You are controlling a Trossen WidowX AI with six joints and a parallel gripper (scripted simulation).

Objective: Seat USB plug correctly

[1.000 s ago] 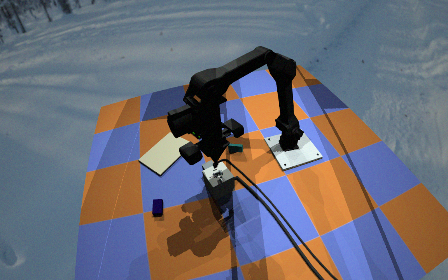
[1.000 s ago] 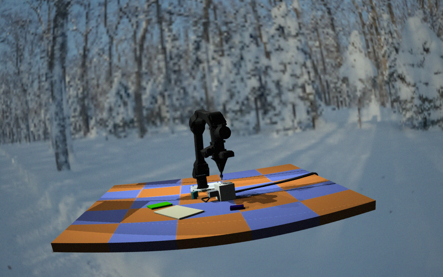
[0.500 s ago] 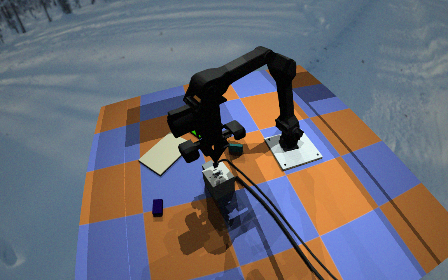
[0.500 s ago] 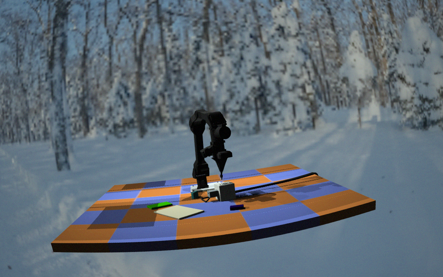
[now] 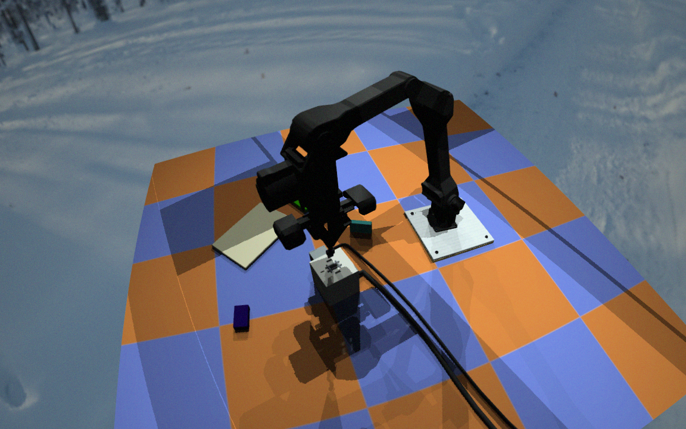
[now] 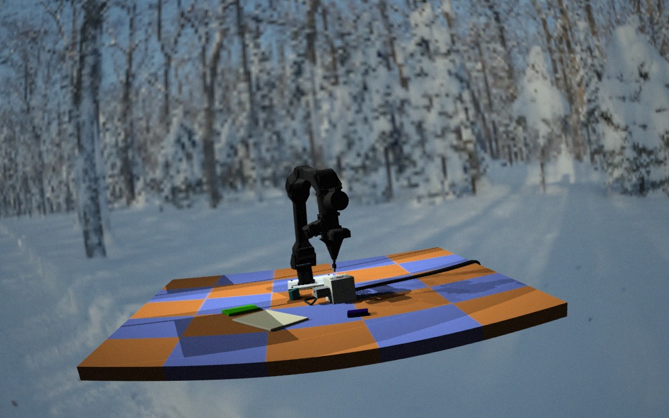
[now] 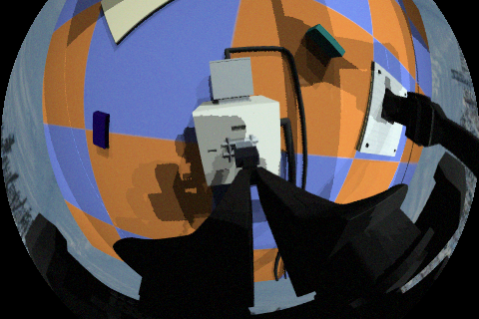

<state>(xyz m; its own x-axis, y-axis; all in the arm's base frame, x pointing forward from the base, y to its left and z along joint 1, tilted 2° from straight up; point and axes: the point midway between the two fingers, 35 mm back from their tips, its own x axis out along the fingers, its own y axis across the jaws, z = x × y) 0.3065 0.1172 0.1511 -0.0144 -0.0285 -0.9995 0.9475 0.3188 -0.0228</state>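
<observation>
My gripper tip is now 2 cm above the dark USB plug. The rest, counted from my gripper tip: dark blue block (22 cm ahead, 13 cm below, 5 cm to the left); teal block (15 cm to the right, 12 cm below, 10 cm behind); beige flat pad (21 cm to the right, 18 cm ahead, 13 cm below).
</observation>
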